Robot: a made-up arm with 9 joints. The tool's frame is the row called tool. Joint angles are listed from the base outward. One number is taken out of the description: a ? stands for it. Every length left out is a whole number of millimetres.
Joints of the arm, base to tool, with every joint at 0 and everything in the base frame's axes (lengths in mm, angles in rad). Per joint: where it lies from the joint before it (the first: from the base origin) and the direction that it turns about. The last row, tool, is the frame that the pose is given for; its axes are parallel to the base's.
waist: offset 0 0 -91 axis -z
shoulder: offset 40 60 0 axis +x
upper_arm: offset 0 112 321 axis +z
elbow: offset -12 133 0 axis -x
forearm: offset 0 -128 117 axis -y
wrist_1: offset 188 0 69 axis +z
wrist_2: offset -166 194 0 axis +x
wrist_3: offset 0 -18 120 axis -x
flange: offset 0 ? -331 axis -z
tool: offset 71 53 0
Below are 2 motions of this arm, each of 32 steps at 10 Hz.
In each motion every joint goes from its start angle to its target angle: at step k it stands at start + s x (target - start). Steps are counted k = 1, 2, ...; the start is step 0. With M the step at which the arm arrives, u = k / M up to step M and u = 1 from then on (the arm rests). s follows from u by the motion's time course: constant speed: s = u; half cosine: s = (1 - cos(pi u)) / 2; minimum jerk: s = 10 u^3 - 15 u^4 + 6 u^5.
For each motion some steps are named. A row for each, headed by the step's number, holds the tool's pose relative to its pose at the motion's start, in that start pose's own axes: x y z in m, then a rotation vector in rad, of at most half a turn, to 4 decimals.
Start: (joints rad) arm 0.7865 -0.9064 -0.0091 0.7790 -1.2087 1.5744 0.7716 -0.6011 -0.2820
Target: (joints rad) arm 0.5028 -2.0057 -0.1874 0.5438 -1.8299 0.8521 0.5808 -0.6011 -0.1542
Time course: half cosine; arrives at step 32
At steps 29, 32:
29: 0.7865 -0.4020 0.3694 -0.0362 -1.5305 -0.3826
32: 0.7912 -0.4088 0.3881 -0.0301 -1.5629 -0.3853

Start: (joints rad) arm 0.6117 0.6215 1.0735 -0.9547 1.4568 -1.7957 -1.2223 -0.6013 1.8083
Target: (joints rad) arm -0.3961 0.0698 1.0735 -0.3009 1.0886 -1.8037 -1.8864 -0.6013 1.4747
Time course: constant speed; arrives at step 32
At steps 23, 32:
23: 0.2674 0.0175 -0.4320 0.5988 -1.4726 0.3447
32: 0.4589 0.0262 -0.4514 0.7754 -2.0605 0.5397

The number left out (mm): 103
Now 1 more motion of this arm.
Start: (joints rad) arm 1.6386 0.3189 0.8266 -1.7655 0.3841 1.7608 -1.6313 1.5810 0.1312
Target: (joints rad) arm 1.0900 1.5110 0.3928 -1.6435 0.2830 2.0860 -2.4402 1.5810 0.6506
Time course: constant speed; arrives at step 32
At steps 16, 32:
16: -0.1395 -0.1777 0.0766 -0.5784 0.4767 -0.3187
32: -0.1101 -0.3316 0.2877 -1.3466 0.6381 -0.0844

